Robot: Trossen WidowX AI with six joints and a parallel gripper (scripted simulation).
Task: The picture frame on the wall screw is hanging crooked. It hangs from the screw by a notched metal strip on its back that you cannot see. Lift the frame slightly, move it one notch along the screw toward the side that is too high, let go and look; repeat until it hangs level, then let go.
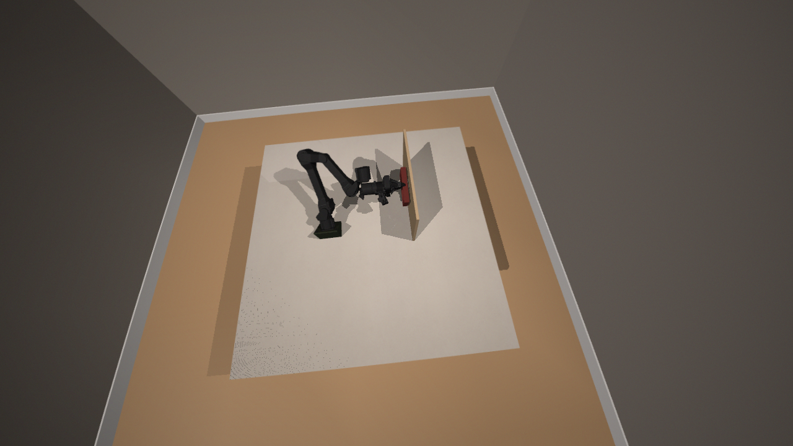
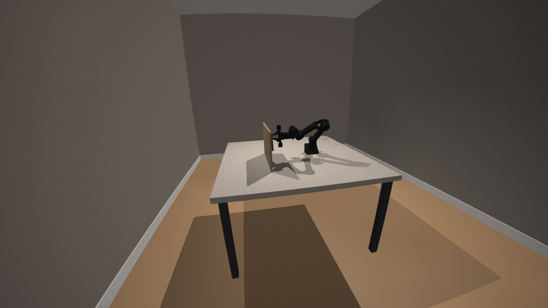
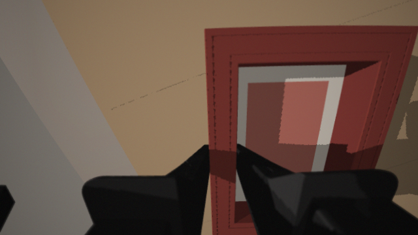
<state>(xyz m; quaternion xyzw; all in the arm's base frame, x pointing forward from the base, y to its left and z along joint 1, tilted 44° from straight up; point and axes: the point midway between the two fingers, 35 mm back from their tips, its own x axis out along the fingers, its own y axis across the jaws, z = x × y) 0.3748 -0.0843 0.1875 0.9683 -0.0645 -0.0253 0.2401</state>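
The red picture frame is 1 cm ahead of my gripper tip, 2 cm to the left of it and 5 cm below it. From my gripper tip the other things lie so: tan wall panel 2 cm ahead, 2 cm to the left, 6 cm below.
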